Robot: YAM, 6 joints.
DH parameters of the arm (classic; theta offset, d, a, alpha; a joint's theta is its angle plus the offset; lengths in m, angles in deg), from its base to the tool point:
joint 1: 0 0.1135 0.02 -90
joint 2: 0 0 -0.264 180
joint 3: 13.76 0 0.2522 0
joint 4: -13.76 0 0.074 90
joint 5: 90 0 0 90
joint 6: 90 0.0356 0 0
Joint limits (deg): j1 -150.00..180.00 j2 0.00..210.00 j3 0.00..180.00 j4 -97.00..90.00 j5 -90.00..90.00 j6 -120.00..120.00
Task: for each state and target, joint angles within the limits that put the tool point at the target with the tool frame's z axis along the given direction. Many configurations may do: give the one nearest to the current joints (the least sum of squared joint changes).
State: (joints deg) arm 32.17 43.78 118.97 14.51 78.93 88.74
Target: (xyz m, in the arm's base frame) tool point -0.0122 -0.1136 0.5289 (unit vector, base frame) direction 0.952 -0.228 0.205
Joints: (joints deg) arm 66.40 23.73 86.45 -12.75 74.47 88.74
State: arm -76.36 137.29 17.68 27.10 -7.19 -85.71
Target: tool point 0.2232 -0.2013 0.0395 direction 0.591 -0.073 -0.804
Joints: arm -44.50 114.05 38.28 16.21 -21.22 -85.71
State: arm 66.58 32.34 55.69 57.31 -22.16 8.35
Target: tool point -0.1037 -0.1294 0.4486 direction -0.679 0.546 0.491
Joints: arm 61.88 0.12 64.44 7.47 -58.88 8.35
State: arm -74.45 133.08 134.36 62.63 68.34 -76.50
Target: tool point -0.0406 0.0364 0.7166 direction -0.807 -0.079 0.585
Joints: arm -73.16 78.66 152.57 31.22 52.69 -76.50
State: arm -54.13 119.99 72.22 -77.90 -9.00 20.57
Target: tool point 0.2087 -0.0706 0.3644 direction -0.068 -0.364 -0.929
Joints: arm -15.27 82.04 90.77 -96.86 21.66 20.57
